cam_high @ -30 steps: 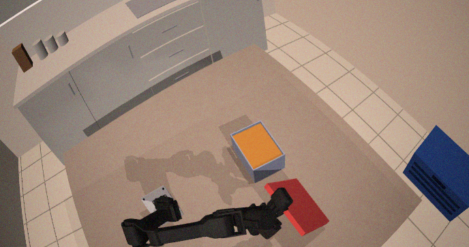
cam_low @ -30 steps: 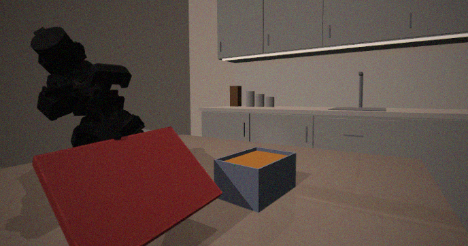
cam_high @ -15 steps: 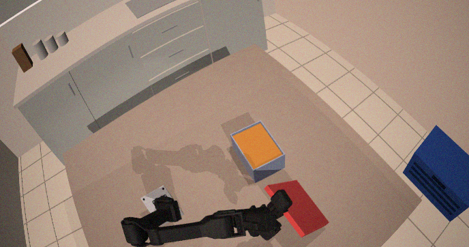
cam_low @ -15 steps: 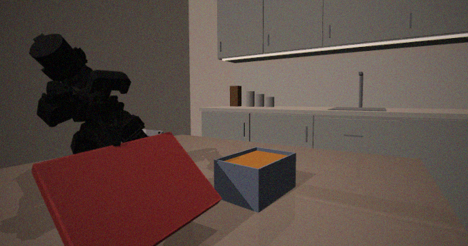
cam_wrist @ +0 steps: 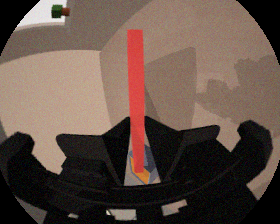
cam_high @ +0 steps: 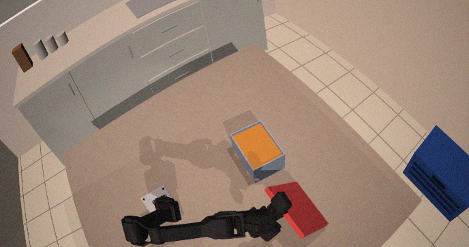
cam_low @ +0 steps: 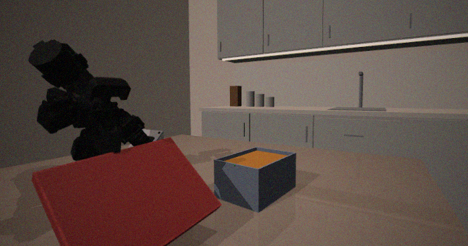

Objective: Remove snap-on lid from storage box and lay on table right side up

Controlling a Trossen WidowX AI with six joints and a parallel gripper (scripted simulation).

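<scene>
The red lid is 60 mm ahead of my gripper tip and 50 mm below it. The rest, counted from my gripper tip: storage box (320 mm to the left, 110 mm ahead, 100 mm below).
</scene>
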